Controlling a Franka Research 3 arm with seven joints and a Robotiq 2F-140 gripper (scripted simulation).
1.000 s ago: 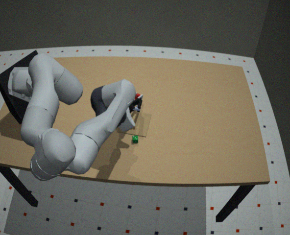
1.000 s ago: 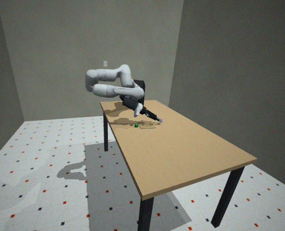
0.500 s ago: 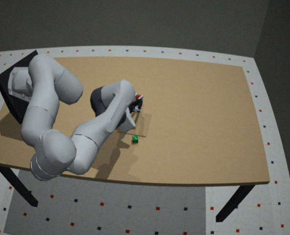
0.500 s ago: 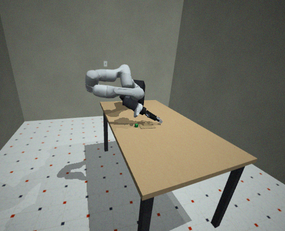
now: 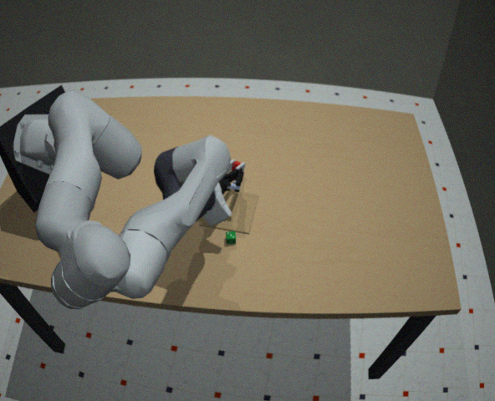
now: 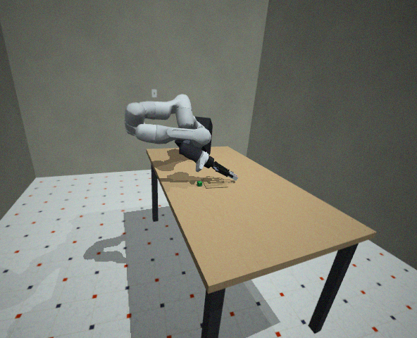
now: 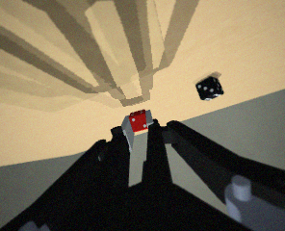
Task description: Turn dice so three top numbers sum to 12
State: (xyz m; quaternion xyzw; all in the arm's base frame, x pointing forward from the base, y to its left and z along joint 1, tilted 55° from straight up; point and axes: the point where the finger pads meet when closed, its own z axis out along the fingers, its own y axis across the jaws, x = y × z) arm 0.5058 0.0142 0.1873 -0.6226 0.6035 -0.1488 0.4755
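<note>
My hand is 60 mm past the tan mat, 110 mm to the left of it and 40 mm above it. Round my hand: black die (70 mm behind, 80 mm to the left, 30 mm below); then green die (90 mm behind, 210 mm to the right, 30 mm below); then red die (10 mm ahead, 10 mm to the left, 10 mm below).
</note>
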